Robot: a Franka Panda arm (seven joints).
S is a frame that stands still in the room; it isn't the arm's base.
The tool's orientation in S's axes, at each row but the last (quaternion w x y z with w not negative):
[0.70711, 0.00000, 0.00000, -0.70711]
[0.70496, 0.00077, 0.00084, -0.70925]
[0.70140, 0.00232, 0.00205, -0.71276]
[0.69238, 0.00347, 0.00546, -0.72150]
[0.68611, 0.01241, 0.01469, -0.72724]
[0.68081, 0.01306, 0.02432, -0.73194]
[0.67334, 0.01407, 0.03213, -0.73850]
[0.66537, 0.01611, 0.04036, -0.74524]
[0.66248, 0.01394, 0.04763, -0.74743]
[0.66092, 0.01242, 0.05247, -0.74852]
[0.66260, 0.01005, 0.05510, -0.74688]
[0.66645, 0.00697, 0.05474, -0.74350]
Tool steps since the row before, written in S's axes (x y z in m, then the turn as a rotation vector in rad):
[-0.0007, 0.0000, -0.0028, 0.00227, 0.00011, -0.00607]
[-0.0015, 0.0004, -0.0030, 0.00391, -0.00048, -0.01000]
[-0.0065, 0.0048, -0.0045, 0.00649, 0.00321, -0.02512]
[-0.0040, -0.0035, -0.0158, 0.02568, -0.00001, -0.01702]
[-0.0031, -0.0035, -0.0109, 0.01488, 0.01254, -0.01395]
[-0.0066, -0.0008, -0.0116, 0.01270, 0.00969, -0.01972]
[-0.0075, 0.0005, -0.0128, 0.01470, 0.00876, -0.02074]
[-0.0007, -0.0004, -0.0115, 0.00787, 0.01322, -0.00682]
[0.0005, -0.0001, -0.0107, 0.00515, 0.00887, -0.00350]
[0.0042, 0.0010, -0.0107, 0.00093, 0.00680, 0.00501]
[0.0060, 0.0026, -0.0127, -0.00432, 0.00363, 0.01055]
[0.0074, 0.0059, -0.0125, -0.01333, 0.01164, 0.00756]
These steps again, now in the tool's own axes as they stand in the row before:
[0.0000, -0.0007, -0.0028, -0.00011, 0.00227, -0.00607]
[-0.0004, -0.0015, -0.0030, 0.00048, 0.00391, -0.01000]
[-0.0047, -0.0066, -0.0045, -0.00316, 0.00643, -0.02514]
[0.0039, -0.0038, -0.0158, -0.00083, 0.02571, -0.01695]
[0.0041, -0.0028, -0.0108, -0.01284, 0.01419, -0.01439]
[0.0019, -0.0063, -0.0116, -0.00954, 0.01232, -0.02003]
[0.0010, -0.0071, -0.0130, -0.00874, 0.01443, -0.02094]
[0.0014, -0.0002, -0.0114, -0.01346, 0.00661, -0.00764]
[0.0009, 0.0011, -0.0106, -0.00911, 0.00425, -0.00406]
[-0.0006, 0.0047, -0.0105, -0.00728, -0.00021, 0.00438]
[-0.0022, 0.0065, -0.0125, -0.00399, -0.00543, 0.00989]
[-0.0056, 0.0076, -0.0125, -0.01067, -0.01500, 0.00562]

